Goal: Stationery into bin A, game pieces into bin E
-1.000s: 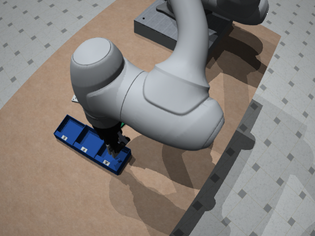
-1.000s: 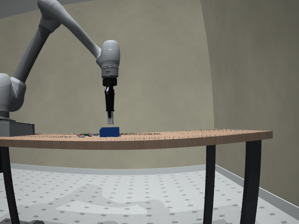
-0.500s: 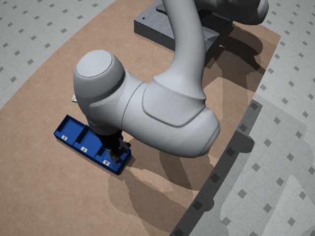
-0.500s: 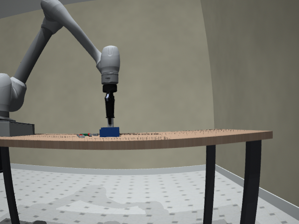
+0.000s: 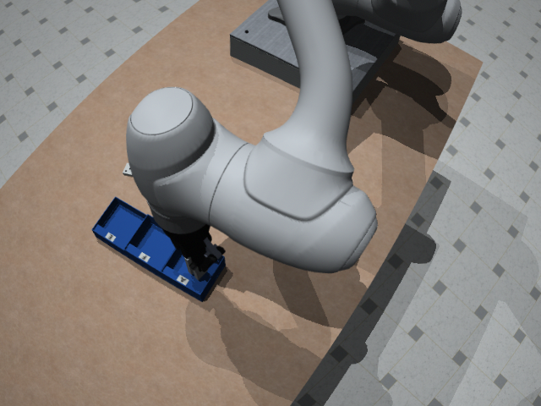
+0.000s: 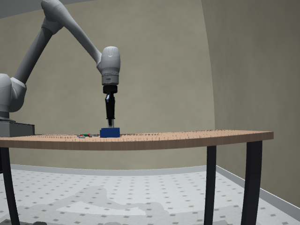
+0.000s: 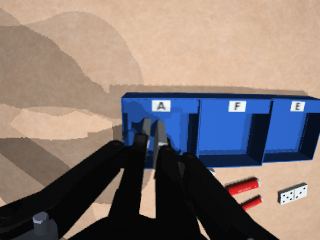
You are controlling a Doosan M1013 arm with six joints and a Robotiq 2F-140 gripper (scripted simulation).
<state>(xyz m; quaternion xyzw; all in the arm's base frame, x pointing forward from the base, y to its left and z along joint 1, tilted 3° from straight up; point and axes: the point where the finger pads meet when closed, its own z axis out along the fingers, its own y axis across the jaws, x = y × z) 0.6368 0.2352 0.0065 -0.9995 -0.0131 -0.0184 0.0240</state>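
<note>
The white domino lies 25 cm to the right of my hand, 7 cm behind it and 4 cm below it. The rest, counted from my hand: green flat block: 11 cm behind, 8 cm to the right, 4 cm below; blue three-compartment bin: 9 cm to the right, 3 cm below, 2 cm ahead; grey clip-like piece: 9 cm to the right, 6 cm behind, 4 cm below.
</note>
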